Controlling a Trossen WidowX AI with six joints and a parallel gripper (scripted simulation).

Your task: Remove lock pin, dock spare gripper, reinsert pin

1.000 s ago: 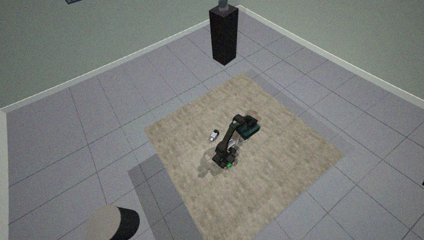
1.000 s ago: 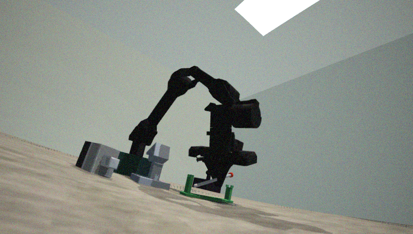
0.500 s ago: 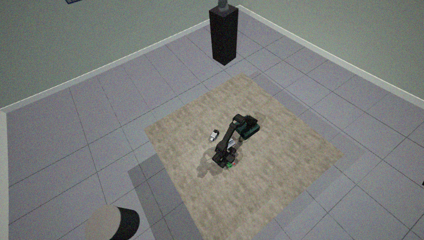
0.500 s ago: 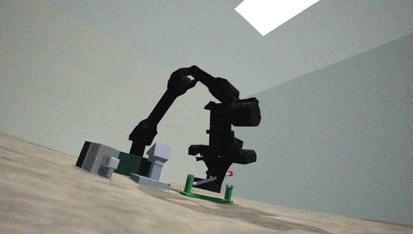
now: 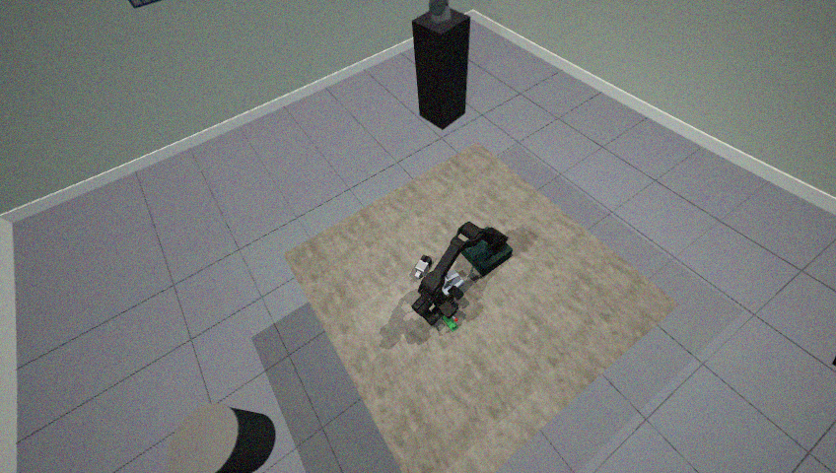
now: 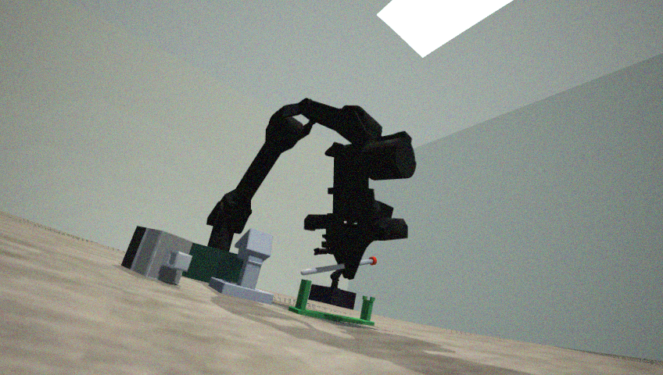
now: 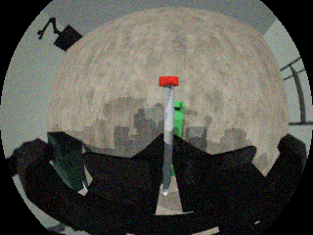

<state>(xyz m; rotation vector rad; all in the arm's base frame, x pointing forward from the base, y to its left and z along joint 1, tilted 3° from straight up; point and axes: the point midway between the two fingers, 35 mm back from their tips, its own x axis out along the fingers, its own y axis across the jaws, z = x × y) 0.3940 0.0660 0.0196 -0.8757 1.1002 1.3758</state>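
Now: the rack 2 cm to the right of my gripper tip and 4 cm below it. Round my gripper tip: socket 12 cm behind, 12 cm to the right, 1 cm below; then spare gripper 8 cm behind, 26 cm to the right, 4 cm below.
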